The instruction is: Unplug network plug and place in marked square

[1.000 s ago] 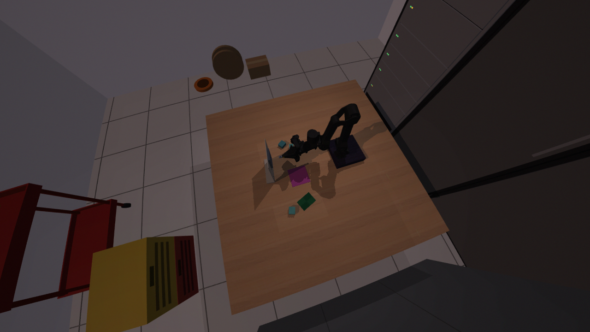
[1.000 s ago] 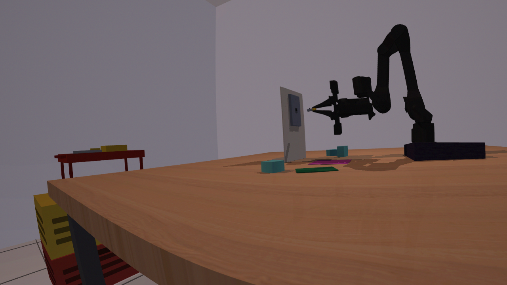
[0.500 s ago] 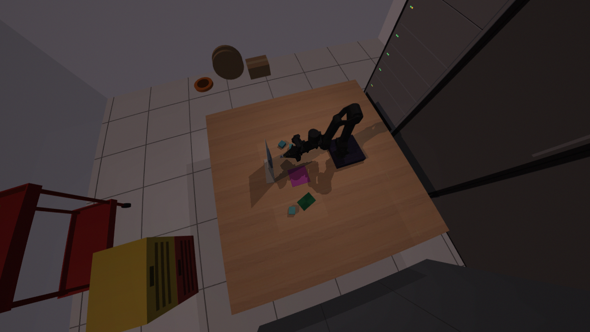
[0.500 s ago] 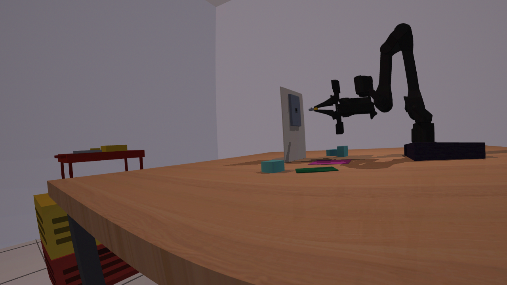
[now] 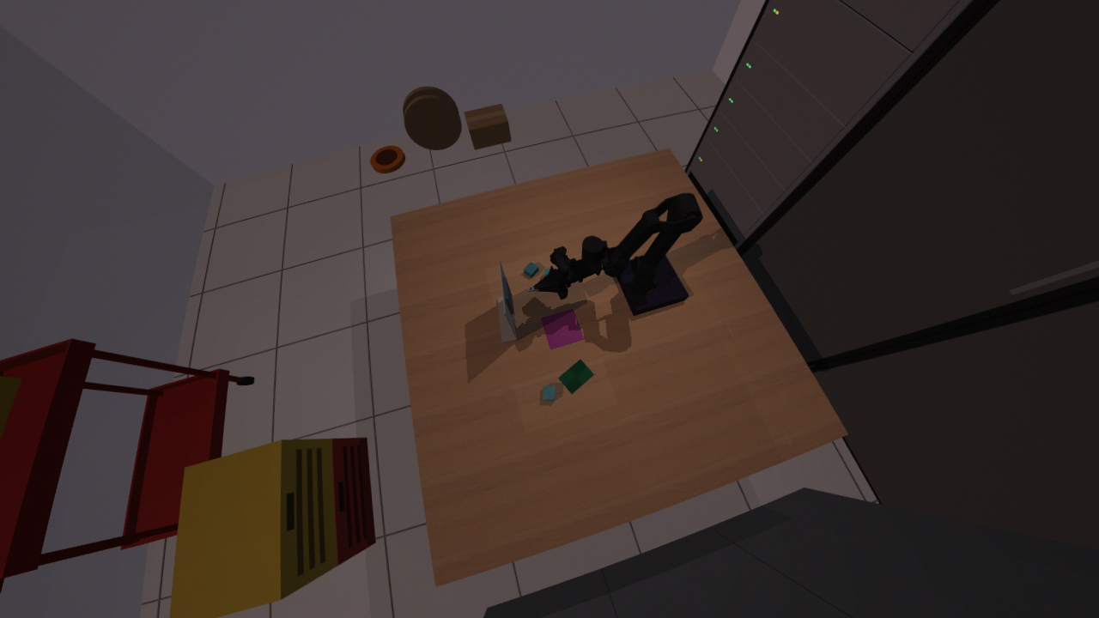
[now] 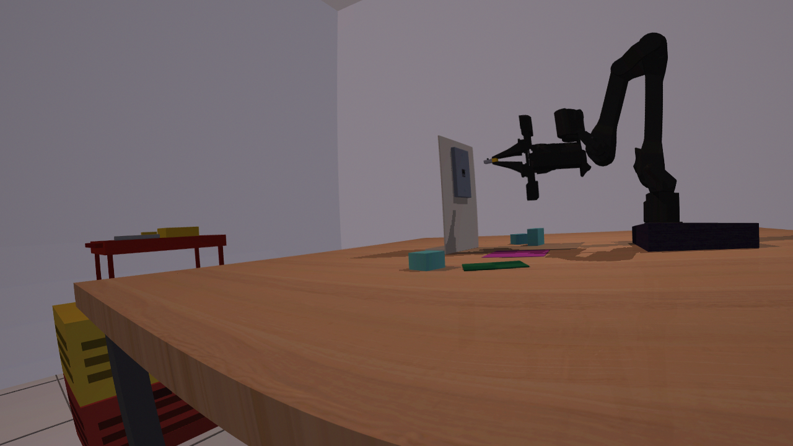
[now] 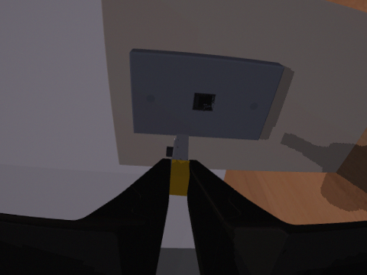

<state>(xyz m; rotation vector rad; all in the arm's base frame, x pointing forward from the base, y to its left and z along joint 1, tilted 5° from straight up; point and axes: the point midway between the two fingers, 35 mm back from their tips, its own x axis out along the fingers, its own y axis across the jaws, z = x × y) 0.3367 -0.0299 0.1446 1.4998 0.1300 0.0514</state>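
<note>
The magenta marked square lies 60 mm behind my gripper tip, 80 mm to the left of it and 200 mm below it. Also, from my gripper tip: flat green patch 50 mm behind, 250 mm to the left, 200 mm below; network plug right at my gripper tip; grey upright panel 90 mm ahead, 10 mm to the right, 90 mm below.
</note>
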